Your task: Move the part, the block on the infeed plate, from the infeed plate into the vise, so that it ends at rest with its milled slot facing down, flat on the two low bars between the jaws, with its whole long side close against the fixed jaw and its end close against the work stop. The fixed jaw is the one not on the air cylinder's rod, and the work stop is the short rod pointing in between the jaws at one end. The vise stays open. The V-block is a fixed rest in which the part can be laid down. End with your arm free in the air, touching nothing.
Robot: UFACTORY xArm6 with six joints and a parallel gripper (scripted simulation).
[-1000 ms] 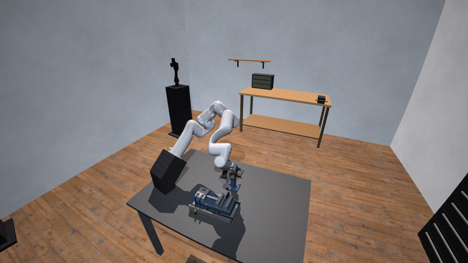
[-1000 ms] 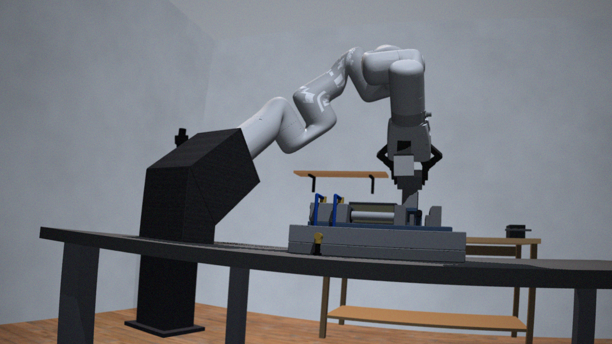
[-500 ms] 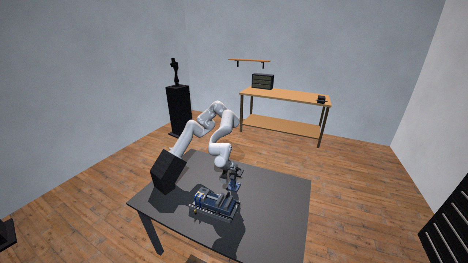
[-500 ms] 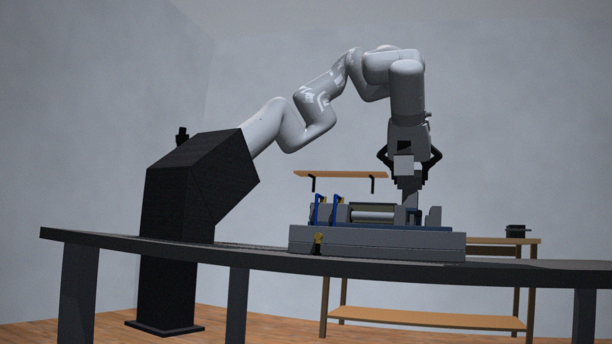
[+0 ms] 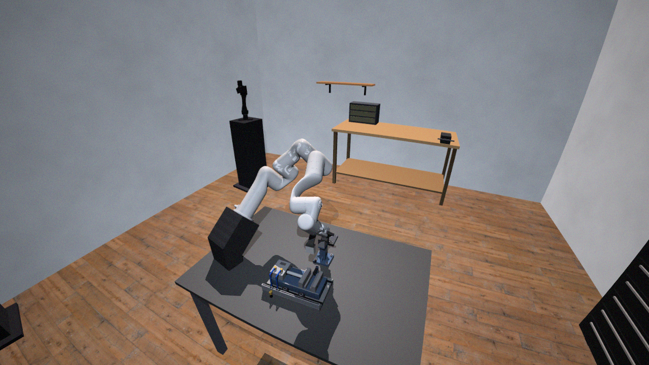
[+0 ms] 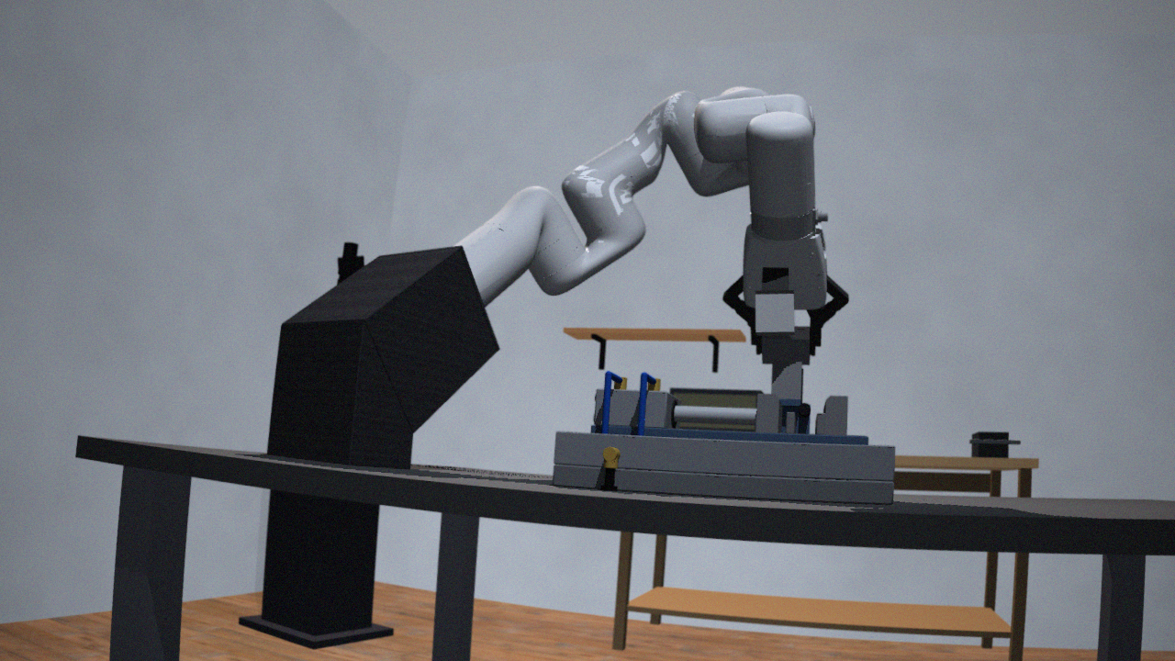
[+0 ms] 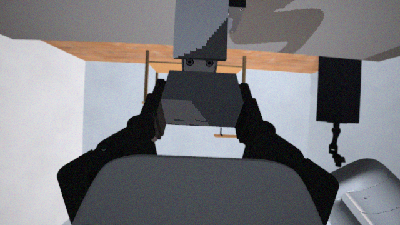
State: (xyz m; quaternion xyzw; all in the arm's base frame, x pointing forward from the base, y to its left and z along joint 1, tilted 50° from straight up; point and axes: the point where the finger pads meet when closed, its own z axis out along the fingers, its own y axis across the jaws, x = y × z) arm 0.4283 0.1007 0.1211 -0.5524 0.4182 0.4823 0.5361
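Right now my hand is 1 cm to the right of the part. Also, from my hand: moving jaw (4 cm ahead, 21 cm to the right, 12 cm below); then work stop (6 cm ahead, 15 cm to the right, 10 cm below); then fixed jaw (10 cm ahead, 19 cm to the right, 12 cm below).
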